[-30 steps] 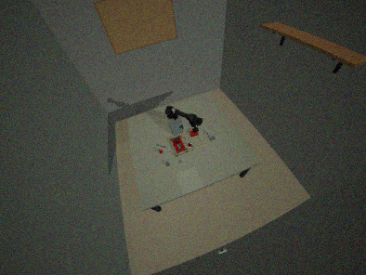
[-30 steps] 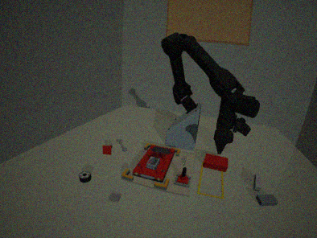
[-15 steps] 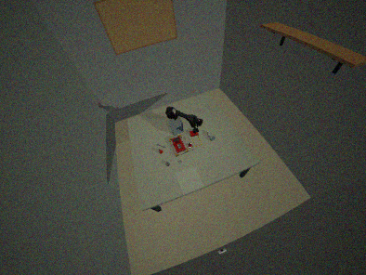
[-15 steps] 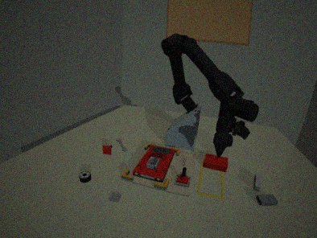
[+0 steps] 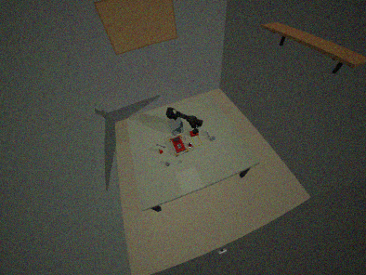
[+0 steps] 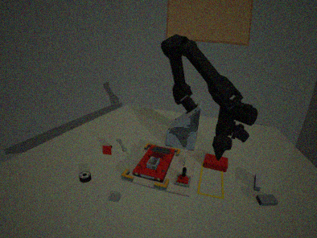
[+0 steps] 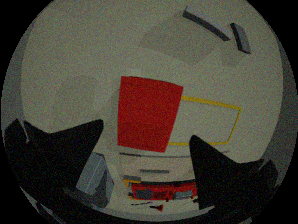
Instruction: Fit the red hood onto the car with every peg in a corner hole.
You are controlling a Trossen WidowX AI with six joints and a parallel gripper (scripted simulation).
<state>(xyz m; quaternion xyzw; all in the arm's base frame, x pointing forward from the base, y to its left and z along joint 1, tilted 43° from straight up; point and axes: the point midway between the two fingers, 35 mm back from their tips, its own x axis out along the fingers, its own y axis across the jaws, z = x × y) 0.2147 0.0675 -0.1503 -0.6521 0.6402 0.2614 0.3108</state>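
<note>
Now: the red hood 40 mm below my gripper tip. Round my gripper tip: dark wheel (270 mm ahead, 410 mm to the right, 50 mm below); grey engine block (120 mm ahead, 220 mm to the right, 30 mm below).
</note>
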